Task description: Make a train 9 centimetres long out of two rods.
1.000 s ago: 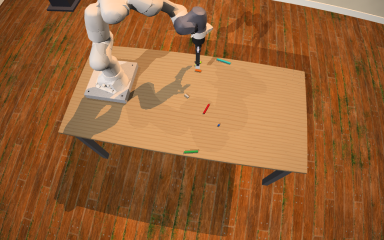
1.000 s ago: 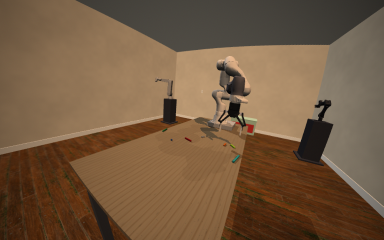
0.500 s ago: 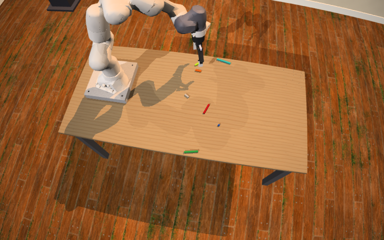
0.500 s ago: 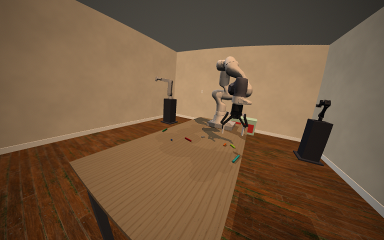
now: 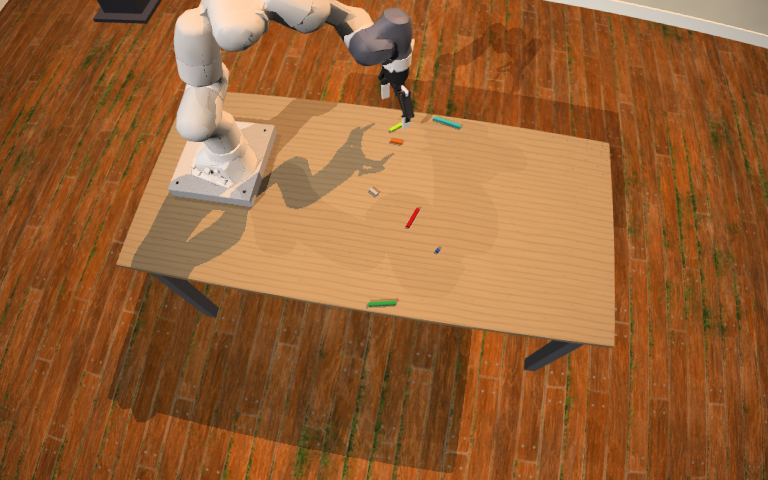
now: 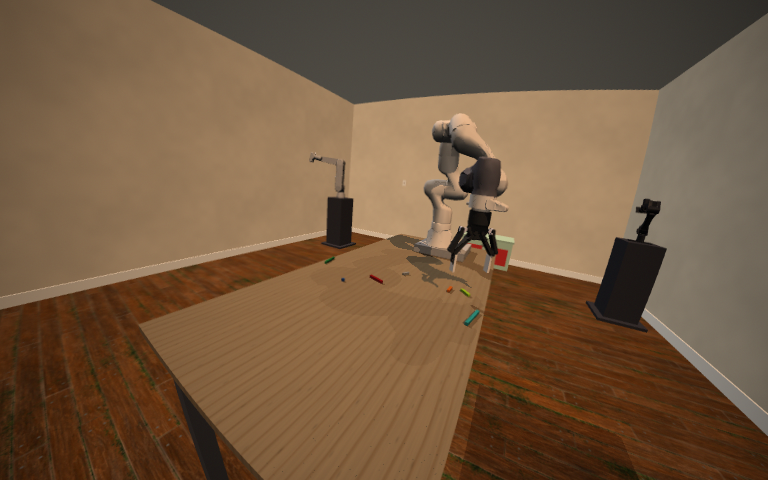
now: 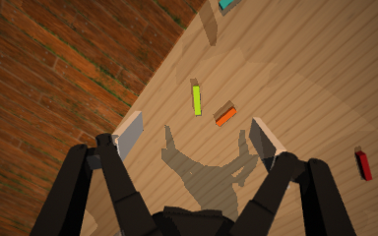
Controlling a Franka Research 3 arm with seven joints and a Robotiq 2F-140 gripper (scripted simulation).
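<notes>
Right now my hand is 10 cm above the lime rod. Round my hand: grey rod (2 cm behind, 26 cm to the right, 10 cm below); then orange rod (1 cm ahead, 6 cm to the right, 10 cm below); then turquoise rod (17 cm ahead, 6 cm to the left, 10 cm below).
</notes>
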